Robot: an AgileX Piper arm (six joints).
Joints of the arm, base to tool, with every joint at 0 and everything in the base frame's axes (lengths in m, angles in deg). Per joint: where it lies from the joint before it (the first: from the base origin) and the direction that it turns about. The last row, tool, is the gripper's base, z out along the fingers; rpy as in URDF.
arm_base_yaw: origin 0 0 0.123 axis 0 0 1
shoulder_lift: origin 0 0 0 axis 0 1 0
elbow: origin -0.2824 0 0.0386 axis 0 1 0
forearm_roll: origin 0.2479 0 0.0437 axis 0.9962 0 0.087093
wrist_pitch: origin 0 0 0 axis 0 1 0
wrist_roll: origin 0.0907 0 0.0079 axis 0.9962 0 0.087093
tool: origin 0 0 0 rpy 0 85 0
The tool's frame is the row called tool.
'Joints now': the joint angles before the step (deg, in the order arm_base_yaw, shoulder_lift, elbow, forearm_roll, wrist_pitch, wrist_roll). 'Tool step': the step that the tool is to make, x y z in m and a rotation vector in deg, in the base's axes. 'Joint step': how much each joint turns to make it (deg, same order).
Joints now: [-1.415, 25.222, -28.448, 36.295, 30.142, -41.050]
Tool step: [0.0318, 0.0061, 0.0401, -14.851, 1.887, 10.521]
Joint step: [0.017, 12.353, -12.983, -0.328, 9.219, -15.614]
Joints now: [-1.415, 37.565, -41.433, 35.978, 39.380, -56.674]
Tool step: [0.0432, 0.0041, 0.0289, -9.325, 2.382, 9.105]
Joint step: [0.022, 12.821, -12.414, -0.027, 7.539, -10.791]
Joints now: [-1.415, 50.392, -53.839, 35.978, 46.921, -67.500]
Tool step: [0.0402, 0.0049, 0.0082, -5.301, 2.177, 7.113]
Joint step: [0.850, 10.151, -8.215, 0.290, 4.199, -7.267]
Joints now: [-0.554, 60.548, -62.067, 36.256, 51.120, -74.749]
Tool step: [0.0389, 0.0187, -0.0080, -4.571, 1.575, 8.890]
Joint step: [4.287, 9.420, -5.608, -0.003, 1.231, -6.676]
